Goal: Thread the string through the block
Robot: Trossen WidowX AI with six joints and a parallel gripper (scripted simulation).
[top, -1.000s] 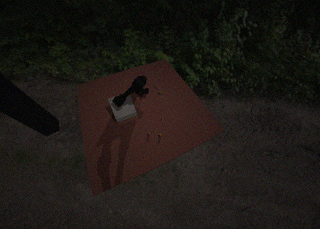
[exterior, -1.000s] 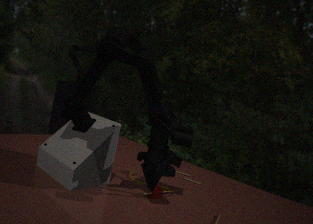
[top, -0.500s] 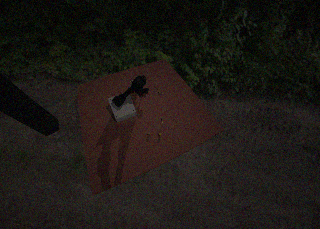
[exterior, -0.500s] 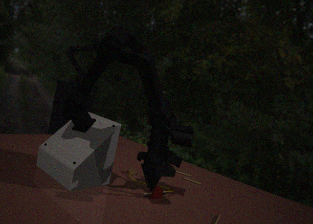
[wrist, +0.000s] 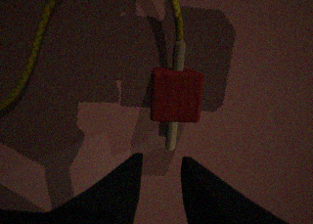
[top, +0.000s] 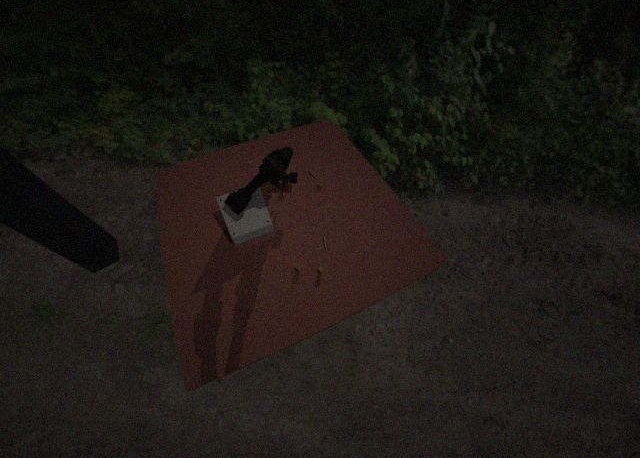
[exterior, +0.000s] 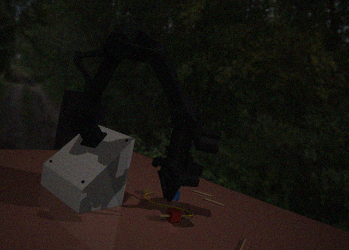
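My gripper tip is 20 mm short of the small red block, 20 mm to the right of it and 40 mm above it. Round my gripper tip: thin wooden stick: 30 mm ahead, 30 mm to the left, 40 mm below; flat piece: 150 mm behind, 130 mm to the left, 50 mm below.
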